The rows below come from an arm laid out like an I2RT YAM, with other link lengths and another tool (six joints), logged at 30 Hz.
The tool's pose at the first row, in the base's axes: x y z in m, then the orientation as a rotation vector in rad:
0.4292, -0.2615, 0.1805, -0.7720, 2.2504, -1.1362
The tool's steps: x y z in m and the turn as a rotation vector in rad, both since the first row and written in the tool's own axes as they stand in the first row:
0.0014, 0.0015, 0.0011, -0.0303, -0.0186, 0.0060
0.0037, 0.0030, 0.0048, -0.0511, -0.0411, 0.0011
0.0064, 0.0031, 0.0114, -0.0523, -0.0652, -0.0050
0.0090, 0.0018, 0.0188, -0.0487, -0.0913, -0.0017
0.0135, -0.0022, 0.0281, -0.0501, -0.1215, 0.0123
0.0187, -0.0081, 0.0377, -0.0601, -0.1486, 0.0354
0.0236, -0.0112, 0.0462, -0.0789, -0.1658, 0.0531
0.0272, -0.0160, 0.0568, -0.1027, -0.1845, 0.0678
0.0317, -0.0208, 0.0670, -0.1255, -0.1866, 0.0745
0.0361, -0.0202, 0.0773, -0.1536, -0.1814, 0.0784
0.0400, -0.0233, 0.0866, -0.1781, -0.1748, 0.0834
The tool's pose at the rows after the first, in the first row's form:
0.4285, -0.2623, 0.1784, -0.7841, 2.2579, -1.0901
0.4289, -0.2652, 0.1748, -0.8070, 2.2532, -1.0565
0.4312, -0.2706, 0.1708, -0.8240, 2.2330, -1.0431
0.4345, -0.2770, 0.1675, -0.8284, 2.2091, -1.0293
0.4384, -0.2871, 0.1651, -0.8234, 2.1867, -1.0031
0.4424, -0.2988, 0.1641, -0.8097, 2.1738, -0.9661
0.4453, -0.3083, 0.1613, -0.8020, 2.1741, -0.9284
0.4508, -0.3189, 0.1591, -0.8002, 2.1756, -0.8861
0.4555, -0.3299, 0.1569, -0.8013, 2.1893, -0.8581
0.4589, -0.3382, 0.1502, -0.8050, 2.2120, -0.8298
0.4629, -0.3475, 0.1472, -0.8055, 2.2335, -0.8053

